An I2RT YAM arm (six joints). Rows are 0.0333 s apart.
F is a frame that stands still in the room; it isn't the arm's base.
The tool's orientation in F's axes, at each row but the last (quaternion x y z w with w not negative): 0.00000, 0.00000, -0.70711, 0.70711; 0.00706, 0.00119, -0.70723, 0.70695; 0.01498, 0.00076, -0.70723, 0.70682; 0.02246, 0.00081, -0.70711, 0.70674; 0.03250, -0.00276, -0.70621, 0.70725; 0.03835, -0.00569, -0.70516, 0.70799; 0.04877, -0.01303, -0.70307, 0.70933; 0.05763, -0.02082, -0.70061, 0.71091; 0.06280, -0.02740, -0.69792, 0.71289; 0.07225, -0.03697, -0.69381, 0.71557; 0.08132, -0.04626, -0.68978, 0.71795
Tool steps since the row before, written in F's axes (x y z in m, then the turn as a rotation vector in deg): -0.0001, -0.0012, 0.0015, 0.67, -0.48, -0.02; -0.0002, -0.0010, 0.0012, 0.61, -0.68, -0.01; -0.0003, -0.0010, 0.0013, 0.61, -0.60, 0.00; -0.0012, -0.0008, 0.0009, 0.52, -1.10, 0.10; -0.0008, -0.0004, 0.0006, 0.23, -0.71, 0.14; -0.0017, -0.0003, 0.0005, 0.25, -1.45, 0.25; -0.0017, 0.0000, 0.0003, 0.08, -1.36, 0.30; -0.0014, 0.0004, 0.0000, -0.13, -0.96, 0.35; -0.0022, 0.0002, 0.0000, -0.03, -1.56, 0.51; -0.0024, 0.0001, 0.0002, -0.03, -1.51, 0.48; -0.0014, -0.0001, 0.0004, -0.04, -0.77, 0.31
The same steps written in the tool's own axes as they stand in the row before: 0.0012, -0.0001, 0.0015, 0.48, 0.67, -0.02; 0.0010, -0.0002, 0.0012, 0.68, 0.61, -0.01; 0.0010, -0.0003, 0.0013, 0.60, 0.61, 0.00; 0.0008, -0.0012, 0.0010, 1.10, 0.52, 0.12; 0.0004, -0.0008, 0.0007, 0.70, 0.24, 0.16; 0.0003, -0.0017, 0.0006, 1.44, 0.26, 0.30; 0.0000, -0.0017, 0.0004, 1.34, 0.10, 0.36; -0.0004, -0.0014, 0.0001, 0.94, -0.10, 0.41; -0.0003, -0.0022, 0.0003, 1.53, 0.01, 0.59; -0.0002, -0.0023, 0.0006, 1.48, 0.00, 0.56; 0.0000, -0.0013, 0.0006, 0.75, -0.01, 0.35
